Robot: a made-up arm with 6 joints. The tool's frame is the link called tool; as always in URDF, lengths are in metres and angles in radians. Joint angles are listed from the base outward.
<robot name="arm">
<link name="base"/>
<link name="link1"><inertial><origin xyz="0.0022 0.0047 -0.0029"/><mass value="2.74"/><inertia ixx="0.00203" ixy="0" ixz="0" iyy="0.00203" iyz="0" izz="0.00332"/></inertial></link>
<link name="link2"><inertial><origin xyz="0.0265 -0.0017 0.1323"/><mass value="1.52"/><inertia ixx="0.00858" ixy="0" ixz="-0.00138" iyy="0.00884" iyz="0" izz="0.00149"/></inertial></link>
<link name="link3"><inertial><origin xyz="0.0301 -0.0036 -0.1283"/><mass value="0.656"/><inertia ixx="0.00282" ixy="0" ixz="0.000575" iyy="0.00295" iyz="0" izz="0.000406"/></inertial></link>
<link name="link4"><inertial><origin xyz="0.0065 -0.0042 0.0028"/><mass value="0.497"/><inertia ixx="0.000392" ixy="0" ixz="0" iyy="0.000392" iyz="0" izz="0.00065"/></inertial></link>
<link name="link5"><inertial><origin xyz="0.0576 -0.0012 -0.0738"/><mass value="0.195"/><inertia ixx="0.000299" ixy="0" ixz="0.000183" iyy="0.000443" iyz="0" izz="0.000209"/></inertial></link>
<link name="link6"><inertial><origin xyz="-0.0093 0.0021 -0.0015"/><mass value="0.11"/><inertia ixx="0.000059" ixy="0" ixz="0" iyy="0.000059" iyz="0" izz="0.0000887"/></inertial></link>
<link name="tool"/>
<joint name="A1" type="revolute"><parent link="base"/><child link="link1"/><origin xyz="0.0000 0.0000 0.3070" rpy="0.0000 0.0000 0.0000"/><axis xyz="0 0 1"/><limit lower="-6.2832" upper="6.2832"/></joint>
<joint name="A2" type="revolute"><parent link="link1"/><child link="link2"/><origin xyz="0.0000 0.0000 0.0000" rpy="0.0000 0.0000 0.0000"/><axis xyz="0 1 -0.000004"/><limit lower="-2.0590" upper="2.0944"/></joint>
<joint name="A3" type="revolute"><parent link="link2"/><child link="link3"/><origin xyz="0.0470 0.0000 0.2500" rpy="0.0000 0.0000 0.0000"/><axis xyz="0 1 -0.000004"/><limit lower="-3.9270" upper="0.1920"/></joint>
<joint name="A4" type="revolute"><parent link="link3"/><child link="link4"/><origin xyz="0.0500 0.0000 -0.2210" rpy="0.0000 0.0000 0.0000"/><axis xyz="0 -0.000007 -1"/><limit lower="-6.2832" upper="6.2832"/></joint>
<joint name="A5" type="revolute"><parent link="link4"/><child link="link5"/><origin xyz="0.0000 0.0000 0.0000" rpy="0.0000 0.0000 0.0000"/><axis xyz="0 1 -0.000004"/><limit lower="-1.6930" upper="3.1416"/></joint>
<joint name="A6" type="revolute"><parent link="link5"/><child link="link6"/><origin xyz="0.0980 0.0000 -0.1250" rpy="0.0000 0.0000 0.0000"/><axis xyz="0 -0.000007 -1"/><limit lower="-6.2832" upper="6.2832"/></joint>
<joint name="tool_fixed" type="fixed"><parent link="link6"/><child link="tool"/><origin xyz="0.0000 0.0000 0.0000" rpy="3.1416 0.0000 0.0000"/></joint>
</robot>
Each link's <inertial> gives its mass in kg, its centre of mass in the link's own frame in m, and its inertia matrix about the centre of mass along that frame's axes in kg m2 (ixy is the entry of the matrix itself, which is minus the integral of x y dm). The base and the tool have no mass. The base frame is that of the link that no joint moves.
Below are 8 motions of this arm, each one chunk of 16 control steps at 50 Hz.
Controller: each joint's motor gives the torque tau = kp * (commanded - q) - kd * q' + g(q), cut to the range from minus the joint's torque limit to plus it. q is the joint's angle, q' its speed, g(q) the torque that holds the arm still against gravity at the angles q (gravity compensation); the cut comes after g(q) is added. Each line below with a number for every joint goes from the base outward.
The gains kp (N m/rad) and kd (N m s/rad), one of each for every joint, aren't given. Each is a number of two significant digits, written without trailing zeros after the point. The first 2 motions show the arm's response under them.
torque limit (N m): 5.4 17 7.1 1.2 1.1 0.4
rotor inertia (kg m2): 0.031 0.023 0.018 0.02 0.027 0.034
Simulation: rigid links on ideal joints. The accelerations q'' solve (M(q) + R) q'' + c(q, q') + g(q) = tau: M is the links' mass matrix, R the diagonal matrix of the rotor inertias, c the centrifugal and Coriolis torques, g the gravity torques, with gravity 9.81 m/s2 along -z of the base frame. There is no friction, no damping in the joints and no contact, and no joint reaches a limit. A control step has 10 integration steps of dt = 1/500 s. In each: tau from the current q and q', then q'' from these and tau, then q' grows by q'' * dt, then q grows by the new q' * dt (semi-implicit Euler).
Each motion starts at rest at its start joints. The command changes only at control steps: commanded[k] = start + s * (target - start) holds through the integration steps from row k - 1 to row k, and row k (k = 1, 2, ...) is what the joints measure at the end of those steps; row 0 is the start. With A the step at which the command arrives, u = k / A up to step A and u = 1 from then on. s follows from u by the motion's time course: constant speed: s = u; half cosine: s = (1 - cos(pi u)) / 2; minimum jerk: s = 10 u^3 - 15 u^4 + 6 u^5; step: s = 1 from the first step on.
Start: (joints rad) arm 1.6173 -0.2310 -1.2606 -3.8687 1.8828 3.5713
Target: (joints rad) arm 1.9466 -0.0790 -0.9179 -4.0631 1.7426 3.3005
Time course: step
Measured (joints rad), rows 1 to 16:
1: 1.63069 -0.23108 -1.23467 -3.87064 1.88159 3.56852
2: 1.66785 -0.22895 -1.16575 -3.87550 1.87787 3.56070
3: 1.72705 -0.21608 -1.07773 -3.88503 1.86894 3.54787
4: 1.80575 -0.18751 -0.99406 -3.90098 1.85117 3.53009
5: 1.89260 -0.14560 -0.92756 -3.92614 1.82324 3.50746
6: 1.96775 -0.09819 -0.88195 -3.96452 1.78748 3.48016
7: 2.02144 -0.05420 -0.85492 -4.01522 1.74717 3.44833
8: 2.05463 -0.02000 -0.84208 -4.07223 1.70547 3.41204
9: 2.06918 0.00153 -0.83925 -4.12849 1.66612 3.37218
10: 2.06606 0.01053 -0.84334 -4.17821 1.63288 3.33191
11: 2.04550 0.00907 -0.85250 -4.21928 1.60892 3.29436
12: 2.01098 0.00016 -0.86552 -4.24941 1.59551 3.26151
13: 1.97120 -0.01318 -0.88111 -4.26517 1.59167 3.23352
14: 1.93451 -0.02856 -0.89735 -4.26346 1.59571 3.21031
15: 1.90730 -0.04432 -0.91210 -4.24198 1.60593 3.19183
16: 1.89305 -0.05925 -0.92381 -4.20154 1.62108 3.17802
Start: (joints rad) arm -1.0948 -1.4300 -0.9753 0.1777 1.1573 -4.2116
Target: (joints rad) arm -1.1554 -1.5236 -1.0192 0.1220 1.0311 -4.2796
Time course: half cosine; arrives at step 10
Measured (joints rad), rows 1 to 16:
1: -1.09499 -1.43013 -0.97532 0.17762 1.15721 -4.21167
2: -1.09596 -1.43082 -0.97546 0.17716 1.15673 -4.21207
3: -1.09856 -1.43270 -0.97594 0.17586 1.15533 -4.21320
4: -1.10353 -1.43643 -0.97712 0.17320 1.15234 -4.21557
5: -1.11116 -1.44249 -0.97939 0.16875 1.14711 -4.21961
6: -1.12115 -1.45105 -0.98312 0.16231 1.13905 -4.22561
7: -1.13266 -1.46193 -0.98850 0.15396 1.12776 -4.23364
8: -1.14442 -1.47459 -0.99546 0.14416 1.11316 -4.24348
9: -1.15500 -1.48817 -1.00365 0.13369 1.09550 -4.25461
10: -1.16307 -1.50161 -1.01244 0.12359 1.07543 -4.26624
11: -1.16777 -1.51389 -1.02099 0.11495 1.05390 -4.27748
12: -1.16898 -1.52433 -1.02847 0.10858 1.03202 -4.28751
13: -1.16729 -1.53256 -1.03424 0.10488 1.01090 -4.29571
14: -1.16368 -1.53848 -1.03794 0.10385 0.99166 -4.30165
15: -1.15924 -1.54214 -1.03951 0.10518 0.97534 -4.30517
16: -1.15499 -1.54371 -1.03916 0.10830 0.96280 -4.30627
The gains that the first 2 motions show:
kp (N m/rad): 63 57 42 6.9 5.3 7
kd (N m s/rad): 1.3 2.7 1.1 0.21 0.14 0.22
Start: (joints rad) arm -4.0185 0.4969 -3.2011 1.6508 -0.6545 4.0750
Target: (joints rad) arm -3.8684 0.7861 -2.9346 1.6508 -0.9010 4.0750
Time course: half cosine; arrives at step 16
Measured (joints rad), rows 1 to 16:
1: -4.01835 0.49691 -3.20083 1.65067 -0.65461 4.07500
2: -4.01758 0.49703 -3.19955 1.64999 -0.65520 4.07499
3: -4.01542 0.49760 -3.19629 1.64819 -0.65690 4.07498
4: -4.01109 0.49923 -3.19023 1.64474 -0.66045 4.07495
5: -4.00405 0.50272 -3.18080 1.63938 -0.66663 4.07491
6: -3.99408 0.50893 -3.16768 1.63223 -0.67610 4.07486
7: -3.98142 0.51867 -3.15075 1.62378 -0.68933 4.07480
8: -3.96661 0.53256 -3.13013 1.61486 -0.70652 4.07473
9: -3.95043 0.55101 -3.10616 1.60653 -0.72757 4.07467
10: -3.93370 0.57409 -3.07944 1.59992 -0.75203 4.07463
11: -3.91716 0.60156 -3.05077 1.59610 -0.77912 4.07461
12: -3.90142 0.63285 -3.02119 1.59595 -0.80779 4.07462
13: -3.88695 0.66707 -2.99185 1.60004 -0.83681 4.07467
14: -3.87410 0.70301 -2.96399 1.60857 -0.86485 4.07477
15: -3.86321 0.73927 -2.93882 1.62137 -0.89058 4.07489
16: -3.85454 0.77427 -2.91749 1.63791 -0.91276 4.07505

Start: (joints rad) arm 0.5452 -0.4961 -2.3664 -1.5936 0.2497 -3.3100
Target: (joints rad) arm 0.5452 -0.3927 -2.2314 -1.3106 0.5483 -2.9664
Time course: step
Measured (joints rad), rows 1 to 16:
1: 0.54590 -0.49868 -2.34949 -1.57852 0.25611 -3.30736
2: 0.54671 -0.49908 -2.31915 -1.53757 0.27392 -3.29997
3: 0.54686 -0.49232 -2.29052 -1.47570 0.30293 -3.28790
4: 0.54658 -0.47827 -2.26892 -1.40418 0.34309 -3.27113
5: 0.54625 -0.45924 -2.25393 -1.33375 0.39226 -3.24966
6: 0.54603 -0.43806 -2.24301 -1.27294 0.44698 -3.22347
7: 0.54582 -0.41706 -2.23376 -1.22754 0.50367 -3.19256
8: 0.54549 -0.39772 -2.22483 -1.20044 0.55885 -3.15693
9: 0.54504 -0.38078 -2.21599 -1.19169 0.60934 -3.11663
10: 0.54454 -0.36653 -2.20772 -1.19902 0.65249 -3.07174
11: 0.54408 -0.35505 -2.20075 -1.21856 0.68630 -3.02433
12: 0.54371 -0.34636 -2.19575 -1.24560 0.70946 -2.97828
13: 0.54343 -0.34051 -2.19310 -1.27544 0.72137 -2.93649
14: 0.54326 -0.33748 -2.19283 -1.30396 0.72215 -2.89949
15: 0.54322 -0.33720 -2.19473 -1.32799 0.71257 -2.86726
16: 0.54333 -0.33949 -2.19840 -1.34551 0.69398 -2.83981

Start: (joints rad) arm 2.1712 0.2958 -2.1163 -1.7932 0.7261 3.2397
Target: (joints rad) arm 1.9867 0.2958 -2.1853 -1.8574 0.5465 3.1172
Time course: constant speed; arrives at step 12
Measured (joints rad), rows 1 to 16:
1: 2.17005 0.29617 -2.11735 -1.79359 0.72497 3.23926
2: 2.16600 0.29711 -2.12025 -1.79494 0.72106 3.23767
3: 2.15797 0.29841 -2.12482 -1.79758 0.71335 3.23441
4: 2.14554 0.29973 -2.13045 -1.80160 0.70153 3.22916
5: 2.12892 0.30084 -2.13660 -1.80689 0.68588 3.22177
6: 2.10885 0.30160 -2.14289 -1.81321 0.66712 3.21229
7: 2.08642 0.30202 -2.14911 -1.82023 0.64633 3.20093
8: 2.06288 0.30213 -2.15519 -1.82758 0.62464 3.18799
9: 2.03946 0.30200 -2.16116 -1.83497 0.60317 3.17388
10: 2.01721 0.30169 -2.16705 -1.84214 0.58281 3.15904
11: 1.99688 0.30126 -2.17291 -1.84893 0.56415 3.14390
12: 1.97887 0.30074 -2.17879 -1.85525 0.54747 3.12889
13: 1.96439 0.29977 -2.18361 -1.86070 0.53385 3.11480
14: 1.95491 0.29818 -2.18659 -1.86477 0.52463 3.10260
15: 1.95106 0.29623 -2.18797 -1.86725 0.52027 3.09300
16: 1.95259 0.29430 -2.18841 -1.86814 0.52050 3.08642

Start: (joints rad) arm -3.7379 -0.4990 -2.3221 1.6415 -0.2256 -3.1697
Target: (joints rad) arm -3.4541 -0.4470 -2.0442 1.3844 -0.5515 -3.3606
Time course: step
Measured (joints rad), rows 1 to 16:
1: -3.71440 -0.51081 -2.28458 1.62096 -0.23437 -3.17242
2: -3.64753 -0.53206 -2.20485 1.56606 -0.26101 -3.18006
3: -3.54305 -0.54417 -2.13053 1.49238 -0.30763 -3.19253
4: -3.44773 -0.54067 -2.07839 1.42029 -0.36958 -3.20960
5: -3.39529 -0.52276 -2.04776 1.36289 -0.43865 -3.23112
6: -3.38943 -0.49579 -2.03205 1.32483 -0.50715 -3.25710
7: -3.41377 -0.46619 -2.02431 1.30511 -0.56975 -3.28724
8: -3.44377 -0.43920 -2.01992 1.30015 -0.62369 -3.31937
9: -3.46363 -0.41778 -2.01663 1.30653 -0.66721 -3.35081
10: -3.46952 -0.40285 -2.01385 1.32153 -0.69929 -3.37922
11: -3.46543 -0.39405 -2.01188 1.34271 -0.71968 -3.40309
12: -3.45768 -0.39041 -2.01120 1.36749 -0.72806 -3.42217
13: -3.45119 -0.39087 -2.01217 1.39309 -0.72428 -3.43642
14: -3.44812 -0.39450 -2.01483 1.41671 -0.70873 -3.44582
15: -3.44822 -0.40044 -2.01897 1.43580 -0.68345 -3.45036
16: -3.45003 -0.40796 -2.02415 1.44847 -0.65123 -3.45004

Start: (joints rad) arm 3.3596 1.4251 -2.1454 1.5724 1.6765 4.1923
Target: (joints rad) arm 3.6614 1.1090 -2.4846 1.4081 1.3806 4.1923
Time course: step
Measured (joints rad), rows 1 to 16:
1: 3.36381 1.42208 -2.15563 1.55829 1.66484 4.19235
2: 3.37562 1.41379 -2.18398 1.52285 1.63251 4.19250
3: 3.39473 1.40084 -2.22968 1.47300 1.58278 4.19271
4: 3.42060 1.38409 -2.29189 1.41615 1.52032 4.19296
5: 3.45247 1.36145 -2.36194 1.36047 1.44961 4.19317
6: 3.48961 1.32440 -2.41508 1.31481 1.37454 4.19319
7: 3.53165 1.27451 -2.44879 1.28401 1.30008 4.19300
8: 3.57789 1.22001 -2.47374 1.27018 1.23148 4.19262
9: 3.62563 1.16676 -2.49638 1.27431 1.17282 4.19209
10: 3.67195 1.11804 -2.51845 1.29449 1.12644 4.19146
11: 3.71409 1.07539 -2.53893 1.32680 1.09460 4.19079
12: 3.75024 1.03955 -2.55607 1.36606 1.07906 4.19016
13: 3.78007 1.01097 -2.56854 1.40674 1.08059 4.18965
14: 3.80336 0.99000 -2.57580 1.44401 1.09977 4.18929
15: 3.81991 0.97675 -2.57797 1.47428 1.13698 4.18913
16: 3.82967 0.97109 -2.57551 1.49545 1.19038 4.18916

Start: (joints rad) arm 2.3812 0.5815 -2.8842 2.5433 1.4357 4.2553
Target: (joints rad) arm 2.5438 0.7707 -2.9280 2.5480 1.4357 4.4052
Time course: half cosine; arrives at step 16
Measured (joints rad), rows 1 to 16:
1: 2.38132 0.58166 -2.88447 2.54333 1.43567 4.25536
2: 2.38195 0.58241 -2.88565 2.54347 1.43554 4.25570
3: 2.38378 0.58426 -2.88834 2.54391 1.43527 4.25670
4: 2.38758 0.58764 -2.89271 2.54480 1.43485 4.25884
5: 2.39406 0.59284 -2.89853 2.54628 1.43439 4.26260
6: 2.40372 0.60005 -2.90533 2.54837 1.43403 4.26846
7: 2.41671 0.60939 -2.91251 2.55097 1.43395 4.27674
8: 2.43282 0.62089 -2.91948 2.55386 1.43433 4.28762
9: 2.45145 0.63448 -2.92569 2.55673 1.43528 4.30107
10: 2.47173 0.64999 -2.93071 2.55923 1.43686 4.31686
11: 2.49261 0.66711 -2.93418 2.56100 1.43903 4.33452
12: 2.51301 0.68542 -2.93589 2.56173 1.44163 4.35339
13: 2.53187 0.70436 -2.93574 2.56120 1.44444 4.37267
14: 2.54829 0.72327 -2.93374 2.55932 1.44716 4.39144
15: 2.56153 0.74147 -2.93000 2.55608 1.44946 4.40874
16: 2.57104 0.75821 -2.92474 2.55162 1.45103 4.42362

